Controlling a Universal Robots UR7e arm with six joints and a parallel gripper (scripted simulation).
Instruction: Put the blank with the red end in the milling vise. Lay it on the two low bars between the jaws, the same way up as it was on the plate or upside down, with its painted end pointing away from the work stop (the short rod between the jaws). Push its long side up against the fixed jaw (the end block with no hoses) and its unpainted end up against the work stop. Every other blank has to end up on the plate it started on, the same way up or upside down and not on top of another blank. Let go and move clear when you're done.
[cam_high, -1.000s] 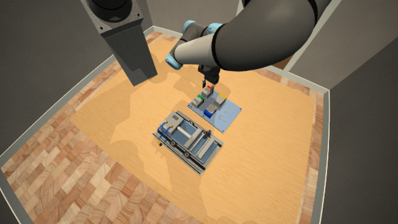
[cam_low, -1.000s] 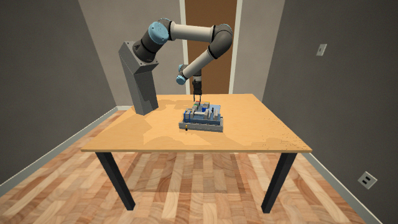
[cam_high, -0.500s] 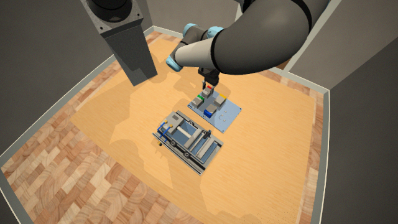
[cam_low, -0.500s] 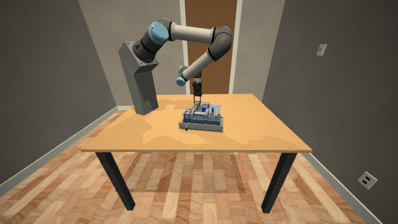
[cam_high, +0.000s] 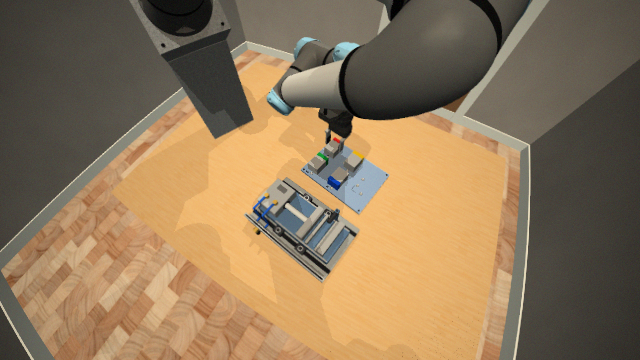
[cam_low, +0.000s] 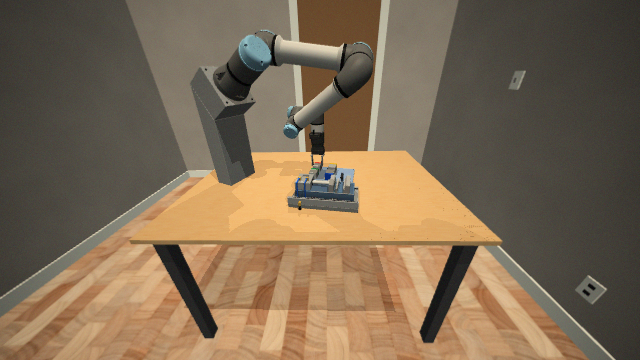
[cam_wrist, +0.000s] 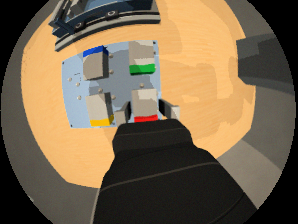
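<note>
Now: the red-ended blank 3 cm below my hand. The rest, counted from my hand: green-ended blank: 7 cm to the right, 5 cm behind, 3 cm below; yellow-ended blank: 7 cm ahead, 5 cm to the right, 3 cm below; blue-grey plate: 9 cm to the right, 5 cm below, 5 cm ahead.
</note>
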